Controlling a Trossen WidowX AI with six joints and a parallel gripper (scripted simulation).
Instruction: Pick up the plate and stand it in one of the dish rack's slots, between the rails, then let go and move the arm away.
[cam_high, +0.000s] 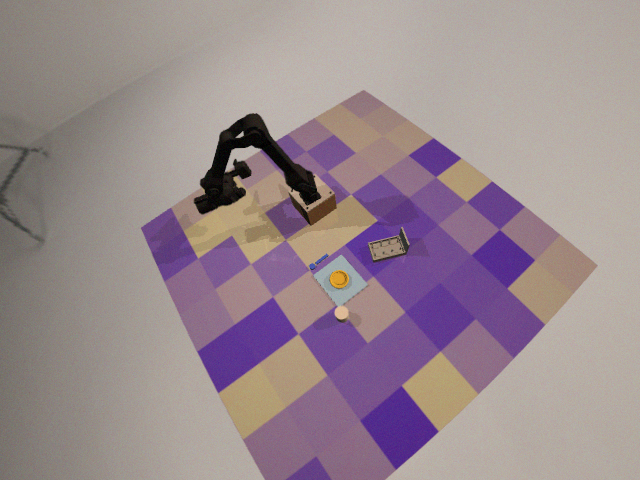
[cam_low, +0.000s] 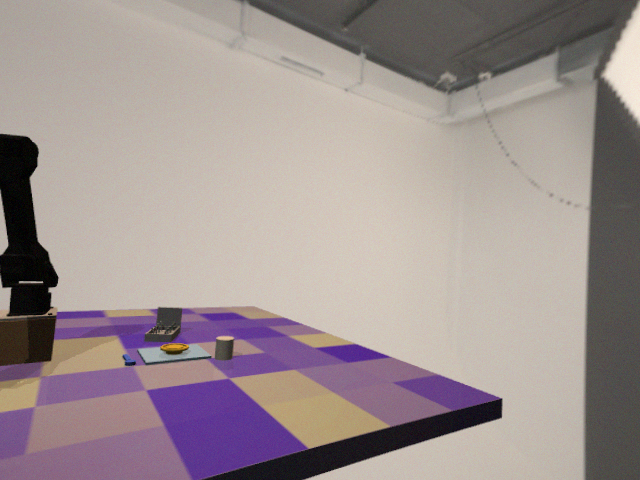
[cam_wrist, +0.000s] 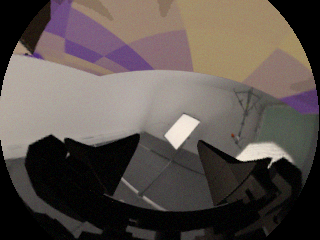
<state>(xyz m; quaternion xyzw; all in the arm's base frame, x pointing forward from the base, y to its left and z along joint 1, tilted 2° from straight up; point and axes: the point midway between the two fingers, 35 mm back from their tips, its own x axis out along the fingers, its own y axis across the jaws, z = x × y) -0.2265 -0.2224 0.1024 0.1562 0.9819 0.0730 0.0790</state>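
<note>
My gripper tip is now 57 cm short of the orange plate, 14 cm to the right of it and 17 cm above it. From my gripper tip the other things lie so: grey dish rack: 56 cm ahead, 35 cm to the left, 17 cm below; blue spoon: 47 cm ahead, 11 cm to the left, 19 cm below.
</note>
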